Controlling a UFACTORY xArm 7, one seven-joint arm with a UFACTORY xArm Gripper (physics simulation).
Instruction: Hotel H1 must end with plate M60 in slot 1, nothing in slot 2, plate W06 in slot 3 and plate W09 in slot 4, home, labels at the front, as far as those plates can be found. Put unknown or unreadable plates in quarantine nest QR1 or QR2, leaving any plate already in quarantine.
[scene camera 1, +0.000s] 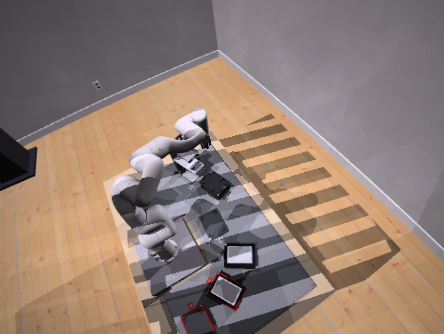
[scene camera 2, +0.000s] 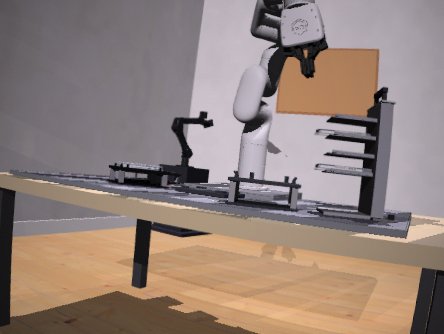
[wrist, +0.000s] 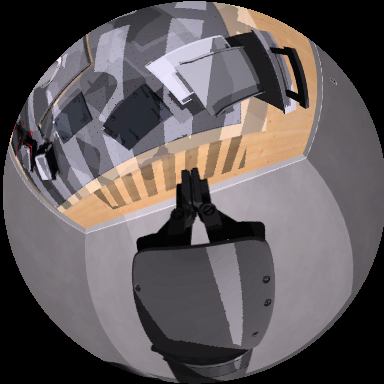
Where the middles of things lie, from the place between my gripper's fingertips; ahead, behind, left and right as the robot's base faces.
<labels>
Now: the dark nest marked N6 (wrist: 75, 114) 33 cm to the right of my hand, 30 cm below it and 12 cm behind it.
</labels>
